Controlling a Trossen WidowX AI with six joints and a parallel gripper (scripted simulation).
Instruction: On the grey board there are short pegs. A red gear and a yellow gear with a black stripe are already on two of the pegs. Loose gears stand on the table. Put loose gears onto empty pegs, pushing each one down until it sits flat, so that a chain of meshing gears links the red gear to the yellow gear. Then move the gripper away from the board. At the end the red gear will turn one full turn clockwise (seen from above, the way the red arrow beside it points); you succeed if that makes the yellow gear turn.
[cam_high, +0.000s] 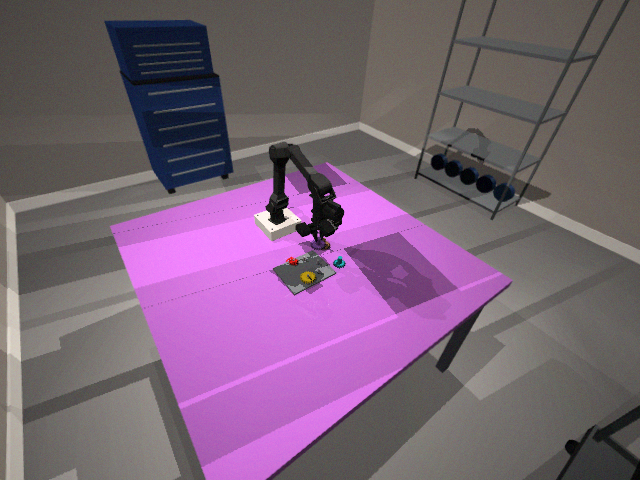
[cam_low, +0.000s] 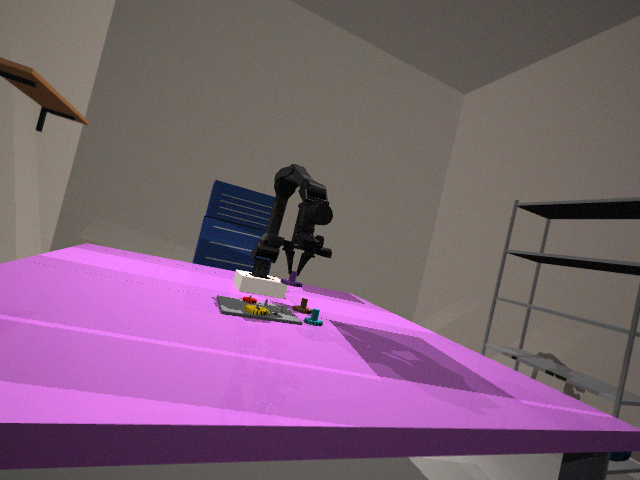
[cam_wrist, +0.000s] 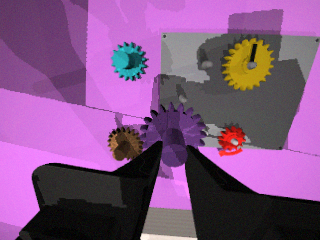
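My gripper tip is now 10 cm above the red gear, 9 cm to the left of it and 6 cm past it. Also, from my gripper tip: purple gear: 1 cm below; brown gear: 10 cm below, 9 cm to the left, 5 cm behind; cyan gear: 10 cm below, 8 cm ahead, 5 cm to the left.
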